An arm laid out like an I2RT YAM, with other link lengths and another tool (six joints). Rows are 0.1 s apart.
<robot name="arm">
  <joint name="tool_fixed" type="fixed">
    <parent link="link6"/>
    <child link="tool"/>
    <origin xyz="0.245 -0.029 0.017" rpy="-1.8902 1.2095 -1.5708"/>
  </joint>
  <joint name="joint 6" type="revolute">
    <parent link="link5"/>
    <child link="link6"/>
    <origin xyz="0.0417 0 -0.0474"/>
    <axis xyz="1 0 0"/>
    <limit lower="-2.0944" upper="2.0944"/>
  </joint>
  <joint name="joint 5" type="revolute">
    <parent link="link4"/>
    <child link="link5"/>
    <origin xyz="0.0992 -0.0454 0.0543"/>
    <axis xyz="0 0 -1"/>
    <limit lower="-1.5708" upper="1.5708"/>
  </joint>
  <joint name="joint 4" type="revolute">
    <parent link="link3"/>
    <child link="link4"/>
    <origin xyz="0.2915 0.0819 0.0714"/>
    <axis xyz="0 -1 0"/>
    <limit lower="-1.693" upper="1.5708"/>
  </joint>
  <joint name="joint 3" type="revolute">
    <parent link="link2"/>
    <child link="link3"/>
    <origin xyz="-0.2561 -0.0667 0"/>
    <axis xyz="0 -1 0"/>
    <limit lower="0" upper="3.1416"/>
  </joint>
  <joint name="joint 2" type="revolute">
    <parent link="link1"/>
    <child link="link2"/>
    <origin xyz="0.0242 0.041 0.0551"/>
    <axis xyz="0 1 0"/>
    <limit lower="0" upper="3.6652"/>
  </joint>
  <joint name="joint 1" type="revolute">
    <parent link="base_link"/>
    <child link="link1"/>
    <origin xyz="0 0 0.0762"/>
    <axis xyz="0 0 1"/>
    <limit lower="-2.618" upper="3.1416"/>
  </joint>
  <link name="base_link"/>
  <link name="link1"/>
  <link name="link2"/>
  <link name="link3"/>
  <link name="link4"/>
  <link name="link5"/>
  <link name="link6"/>
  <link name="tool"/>
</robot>
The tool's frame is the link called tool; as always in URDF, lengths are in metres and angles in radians.
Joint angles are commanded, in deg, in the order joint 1, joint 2, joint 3, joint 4, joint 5, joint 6. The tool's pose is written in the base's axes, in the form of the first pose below.
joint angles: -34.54, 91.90, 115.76, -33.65, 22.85, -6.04
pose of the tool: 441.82, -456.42, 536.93, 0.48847, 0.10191, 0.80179, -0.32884
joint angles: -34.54, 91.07, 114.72, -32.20, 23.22, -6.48
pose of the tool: 438.36, -455.84, 544.11, 0.49279, 0.10160, 0.79602, -0.33643
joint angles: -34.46, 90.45, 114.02, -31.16, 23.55, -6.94
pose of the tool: 435.92, -454.70, 550.03, 0.49558, 0.10047, 0.79178, -0.34261
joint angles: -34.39, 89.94, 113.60, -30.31, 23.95, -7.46
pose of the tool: 432.96, -453.69, 556.53, 0.49763, 0.09959, 0.78767, -0.34932
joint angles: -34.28, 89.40, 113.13, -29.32, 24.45, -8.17
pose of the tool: 429.81, -452.48, 563.75, 0.49917, 0.09812, 0.78323, -0.35741
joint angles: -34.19, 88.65, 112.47, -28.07, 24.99, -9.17
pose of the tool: 425.46, -450.80, 572.80, 0.50065, 0.09567, 0.77780, -0.36772
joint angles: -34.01, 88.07, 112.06, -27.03, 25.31, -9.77
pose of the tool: 422.92, -448.23, 581.12, 0.50435, 0.09353, 0.77239, -0.37456
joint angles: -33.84, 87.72, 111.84, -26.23, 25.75, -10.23
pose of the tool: 420.59, -446.62, 587.49, 0.50661, 0.09302, 0.76804, -0.38054
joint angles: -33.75, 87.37, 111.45, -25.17, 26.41, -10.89
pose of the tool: 417.04, -446.25, 593.76, 0.50727, 0.09357, 0.76334, -0.38888
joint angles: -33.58, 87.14, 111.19, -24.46, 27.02, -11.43
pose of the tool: 414.74, -445.51, 597.93, 0.50694, 0.09389, 0.76036, -0.39504
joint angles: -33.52, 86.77, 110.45, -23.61, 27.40, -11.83
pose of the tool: 413.02, -445.40, 599.36, 0.50654, 0.09414, 0.75827, -0.39947
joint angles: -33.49, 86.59, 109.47, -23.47, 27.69, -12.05
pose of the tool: 413.70, -446.86, 592.13, 0.50049, 0.09439, 0.76222, -0.39952
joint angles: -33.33, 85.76, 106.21, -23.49, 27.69, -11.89
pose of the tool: 418.63, -448.19, 566.80, 0.48708, 0.09293, 0.77548, -0.39084
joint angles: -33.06, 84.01, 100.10, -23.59, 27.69, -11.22
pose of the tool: 423.97, -448.60, 519.80, 0.46395, 0.09243, 0.79794, -0.37350
